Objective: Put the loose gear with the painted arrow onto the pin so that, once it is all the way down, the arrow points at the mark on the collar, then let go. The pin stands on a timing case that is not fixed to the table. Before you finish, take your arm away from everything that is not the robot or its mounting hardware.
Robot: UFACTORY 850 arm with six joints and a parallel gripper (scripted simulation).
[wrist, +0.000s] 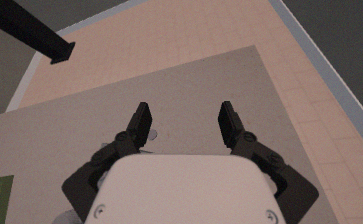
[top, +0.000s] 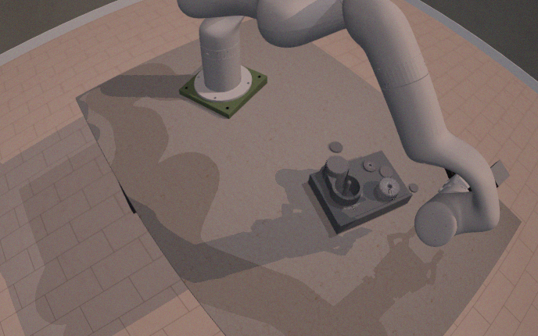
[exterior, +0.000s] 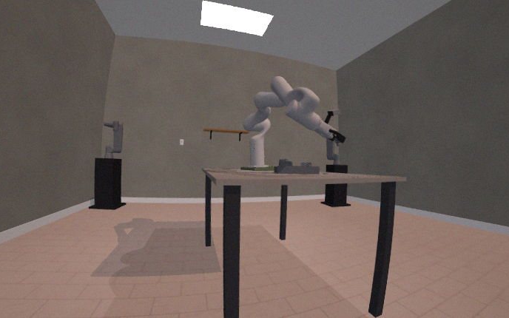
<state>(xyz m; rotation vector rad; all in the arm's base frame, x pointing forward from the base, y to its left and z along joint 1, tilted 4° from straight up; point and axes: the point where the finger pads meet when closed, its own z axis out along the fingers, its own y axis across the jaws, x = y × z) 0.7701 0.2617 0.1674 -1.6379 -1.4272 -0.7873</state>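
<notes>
The grey gear is 17 cm behind my hand, 14 cm below it and 10 cm to the right of it. Also, from my hand: plain disc: 22 cm behind, 15 cm below, 5 cm to the right; then small grey disc: 38 cm behind, 19 cm below, 10 cm to the right.
</notes>
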